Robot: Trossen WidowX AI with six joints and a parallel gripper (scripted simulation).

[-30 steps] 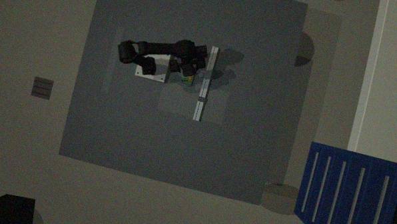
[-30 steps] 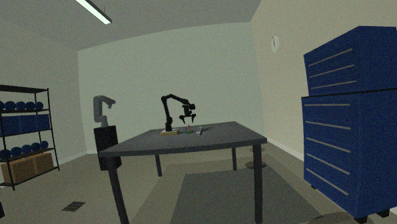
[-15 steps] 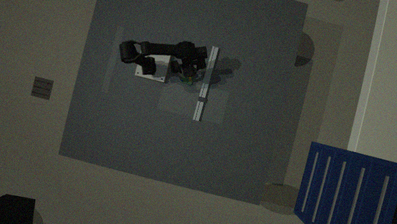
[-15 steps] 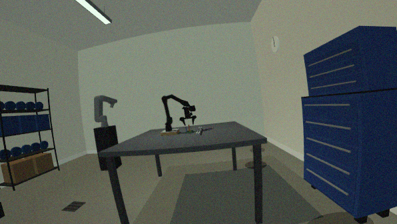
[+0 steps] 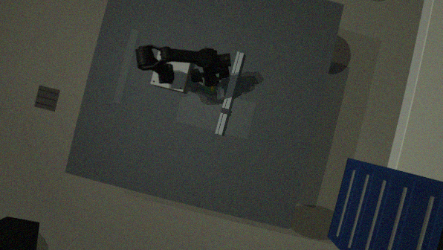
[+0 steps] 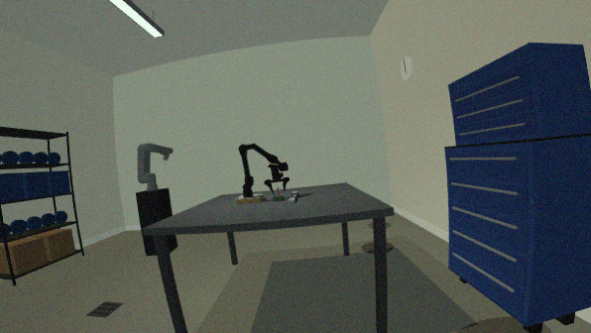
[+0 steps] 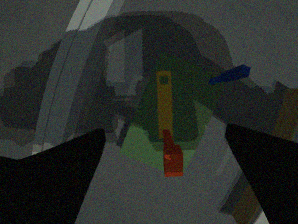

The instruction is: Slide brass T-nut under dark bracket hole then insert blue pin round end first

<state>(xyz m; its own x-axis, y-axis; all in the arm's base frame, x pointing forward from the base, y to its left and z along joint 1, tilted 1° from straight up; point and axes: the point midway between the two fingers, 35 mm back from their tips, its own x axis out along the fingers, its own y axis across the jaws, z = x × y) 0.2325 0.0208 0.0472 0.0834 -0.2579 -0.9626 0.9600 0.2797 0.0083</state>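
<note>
The green tray is 2 cm behind my gripper tip, 3 cm to the right of it and 4 cm below it. Round my gripper tip: brass T-nut 2 cm to the right, 1 cm below; blue pin 4 cm behind, 5 cm to the right, 2 cm below.
</note>
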